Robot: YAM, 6 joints.
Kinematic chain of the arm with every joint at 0, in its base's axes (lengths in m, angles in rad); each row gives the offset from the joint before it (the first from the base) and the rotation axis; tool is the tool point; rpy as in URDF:
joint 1: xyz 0 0 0.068 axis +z
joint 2: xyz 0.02 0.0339 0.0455 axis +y
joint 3: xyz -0.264 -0.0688 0 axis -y
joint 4: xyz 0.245 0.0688 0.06 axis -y
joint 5: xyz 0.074 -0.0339 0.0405 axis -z
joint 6: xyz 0.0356 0 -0.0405 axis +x
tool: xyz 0 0 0 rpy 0 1.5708 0
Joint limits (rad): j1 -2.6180..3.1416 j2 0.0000..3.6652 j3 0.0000..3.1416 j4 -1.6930..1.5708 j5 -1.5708..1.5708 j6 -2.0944..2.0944
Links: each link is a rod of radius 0.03 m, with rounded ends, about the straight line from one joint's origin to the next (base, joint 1, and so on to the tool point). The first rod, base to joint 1, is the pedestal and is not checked.
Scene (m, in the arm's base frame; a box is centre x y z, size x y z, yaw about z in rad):
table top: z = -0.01
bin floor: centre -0.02 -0.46 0 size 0.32 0.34 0.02 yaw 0.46
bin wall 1: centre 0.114 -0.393 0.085 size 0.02 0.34 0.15 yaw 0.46
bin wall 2: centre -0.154 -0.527 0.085 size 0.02 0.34 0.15 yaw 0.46
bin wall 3: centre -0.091 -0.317 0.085 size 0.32 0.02 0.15 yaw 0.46
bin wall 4: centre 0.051 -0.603 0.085 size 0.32 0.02 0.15 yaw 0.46
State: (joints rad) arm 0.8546 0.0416 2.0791 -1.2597 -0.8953 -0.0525
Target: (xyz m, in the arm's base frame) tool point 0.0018 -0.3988 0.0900
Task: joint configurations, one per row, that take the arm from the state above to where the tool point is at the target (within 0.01 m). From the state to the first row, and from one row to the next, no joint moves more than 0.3 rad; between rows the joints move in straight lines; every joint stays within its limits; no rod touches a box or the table.
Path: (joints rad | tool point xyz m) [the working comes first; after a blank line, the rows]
Joints at the target: -1.6168 2.2573 1.5001 -0.8942 -0.6013 -0.0525
Straight joint move there: touches bin wall 1.

1: 0.5799 0.2497 2.0300 -1.2224 -0.8645 -0.0525 | -0.2349 -0.1215 0.4573
2: 0.3051 0.4579 1.9810 -1.1852 -0.8336 -0.0525 | -0.1726 -0.0267 0.5103
3: 0.0304 0.6660 1.9319 -1.1479 -0.8028 -0.0525 | -0.0740 0.0234 0.5399
4: -0.2443 0.8741 1.8828 -1.1107 -0.7720 -0.0525 | 0.0345 0.0170 0.5451
5: -0.5191 1.0823 1.8337 -1.0734 -0.7411 -0.0525 | 0.1242 -0.0433 0.5260
6: -0.7938 1.2904 1.7847 -1.0361 -0.7103 -0.0525 | 0.1713 -0.1411 0.4842
7: -1.0685 1.4986 1.7356 -0.9989 -0.6795 -0.0525 | 0.1634 -0.2509 0.4225
8: -1.3433 1.7067 1.6865 -0.9616 -0.6486 -0.0525 | 0.1019 -0.3447 0.3450
9: -1.6180 1.9148 1.6375 -0.9244 -0.6178 -0.0525 | 0.0018 -0.3988 0.2566
10: -1.6174 2.0861 1.5688 -0.9093 -0.6095 -0.0525 | 0.0014 -0.4080 0.1721
11: -1.6168 2.2573 1.5001 -0.8942 -0.6013 -0.0525 | 0.0018 -0.3988 0.0900

